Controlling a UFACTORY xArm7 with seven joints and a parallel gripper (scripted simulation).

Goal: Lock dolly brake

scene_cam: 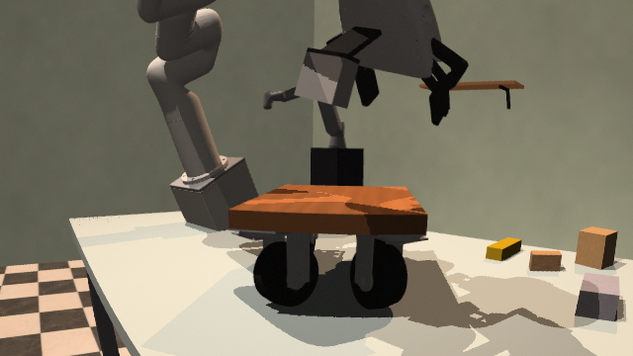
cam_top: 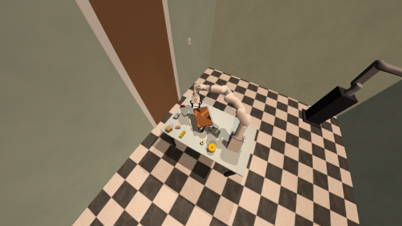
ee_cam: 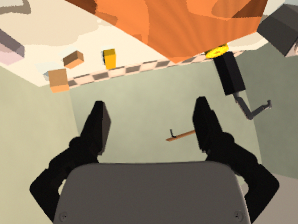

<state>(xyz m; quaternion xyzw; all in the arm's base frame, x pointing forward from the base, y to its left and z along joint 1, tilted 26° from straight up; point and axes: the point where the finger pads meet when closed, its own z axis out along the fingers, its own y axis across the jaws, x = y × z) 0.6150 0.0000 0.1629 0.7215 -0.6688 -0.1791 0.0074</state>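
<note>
Right now the brake pedal is 30 cm behind my hand, 16 cm below it and 12 cm to the left of it. Also, from my hand: red block (27 cm ahead, 23 cm below, 8 cm to the right); lilac block (25 cm ahead, 23 cm below, 12 cm to the left); cube (35 cm to the left, 22 cm ahead, 21 cm below).
</note>
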